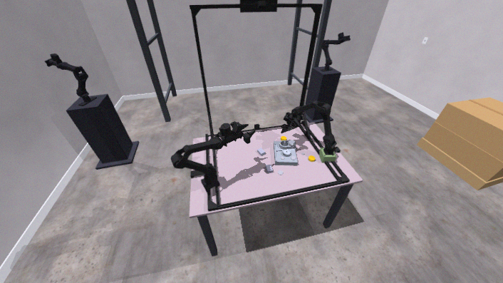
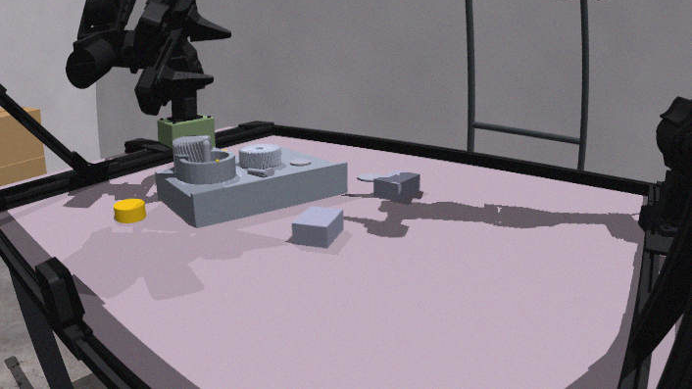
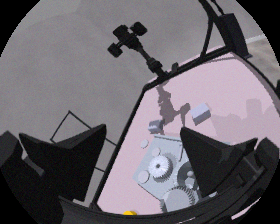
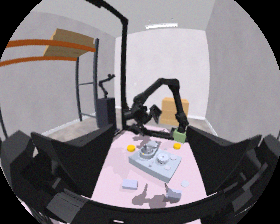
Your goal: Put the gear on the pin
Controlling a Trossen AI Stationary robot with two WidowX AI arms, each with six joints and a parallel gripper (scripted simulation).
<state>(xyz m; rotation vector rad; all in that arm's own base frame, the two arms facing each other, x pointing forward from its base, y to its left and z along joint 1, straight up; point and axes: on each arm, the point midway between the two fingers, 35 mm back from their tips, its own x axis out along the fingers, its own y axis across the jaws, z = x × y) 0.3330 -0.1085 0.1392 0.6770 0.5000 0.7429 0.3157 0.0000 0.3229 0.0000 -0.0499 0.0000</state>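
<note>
Now: left hand 160 mm above the grey toothed gear, 100 mm short of it and 20 mm to the left of it. The rest, counted from my left hand: yellow mark: 140 mm below, 40 mm to the right, 10 mm behind; pin: 170 mm below, 10 mm ahead; round collar: 160 mm below, 10 mm to the right, 10 mm ahead.
</note>
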